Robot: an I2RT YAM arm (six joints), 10 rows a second.
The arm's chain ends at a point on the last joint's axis. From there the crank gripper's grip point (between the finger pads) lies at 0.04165 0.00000 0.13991 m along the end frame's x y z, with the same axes.
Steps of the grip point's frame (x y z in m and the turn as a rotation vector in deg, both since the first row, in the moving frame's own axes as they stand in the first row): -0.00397, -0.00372, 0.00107, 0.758, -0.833, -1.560; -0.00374, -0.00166, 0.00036, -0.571, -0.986, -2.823; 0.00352, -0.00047, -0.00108, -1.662, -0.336, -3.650; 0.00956, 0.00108, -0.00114, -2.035, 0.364, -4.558; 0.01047, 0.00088, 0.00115, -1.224, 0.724, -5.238; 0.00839, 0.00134, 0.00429, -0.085, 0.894, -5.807; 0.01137, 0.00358, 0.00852, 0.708, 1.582, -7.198; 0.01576, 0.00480, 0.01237, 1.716, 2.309, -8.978; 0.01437, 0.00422, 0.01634, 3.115, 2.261, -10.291; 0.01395, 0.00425, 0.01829, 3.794, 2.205, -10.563
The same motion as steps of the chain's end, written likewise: -0.00189, -0.00076, 0.00050, 0.758, -0.833, -1.560; -0.00131, -0.00107, -0.00034, -0.571, -0.986, -2.823; 0.00430, -0.00190, -0.00130, -1.662, -0.336, -3.650; 0.00861, -0.00053, -0.00084, -2.035, 0.364, -4.558; 0.00875, 0.00178, 0.00168, -1.224, 0.724, -5.238; 0.00642, 0.00546, 0.00495, -0.085, 0.894, -5.807; 0.00797, 0.01076, 0.00976, 0.708, 1.582, -7.198; 0.01102, 0.01588, 0.01431, 1.716, 2.309, -8.978; 0.01027, 0.01966, 0.01849, 3.115, 2.261, -10.291; 0.01019, 0.02152, 0.02054, 3.794, 2.205, -10.563
